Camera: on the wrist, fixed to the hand. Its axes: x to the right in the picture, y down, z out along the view.
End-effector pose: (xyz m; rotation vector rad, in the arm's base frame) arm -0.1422 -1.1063 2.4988 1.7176 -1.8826 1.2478
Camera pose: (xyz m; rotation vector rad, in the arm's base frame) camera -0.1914 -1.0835 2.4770 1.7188 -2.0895 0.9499
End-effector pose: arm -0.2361 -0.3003 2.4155 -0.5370 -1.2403 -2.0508
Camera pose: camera -0.1859 -0.3286 2.4252 -0.8336 -1.1175 -2.1092
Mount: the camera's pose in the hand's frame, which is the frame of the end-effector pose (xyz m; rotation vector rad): -0.0189 0.0514 -0.0204 -0.1812 -0.1634 0.0658
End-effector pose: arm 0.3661 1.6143 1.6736 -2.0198 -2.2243 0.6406
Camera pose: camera 0.4234 1.6038 1.6786 1.9669 2.1339 -0.5827
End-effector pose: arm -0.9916 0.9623 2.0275 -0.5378 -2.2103 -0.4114
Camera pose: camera -0.9417 0.9924 2.0314 -0.7632 -2.3167 -0.5535
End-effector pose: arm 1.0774 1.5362 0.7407 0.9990 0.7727 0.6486
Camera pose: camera 1.0436 1.5521 0.7856 0.9015 0.5297 0.6723
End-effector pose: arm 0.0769 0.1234 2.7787 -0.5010 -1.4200 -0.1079
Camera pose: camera 0.1112 0.1570 2.7454 -0.7188 -1.5596 -0.1462
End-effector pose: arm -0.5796 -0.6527 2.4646 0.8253 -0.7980 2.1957
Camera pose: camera -0.6131 -0.6758 2.4226 0.9060 -1.1010 2.0940
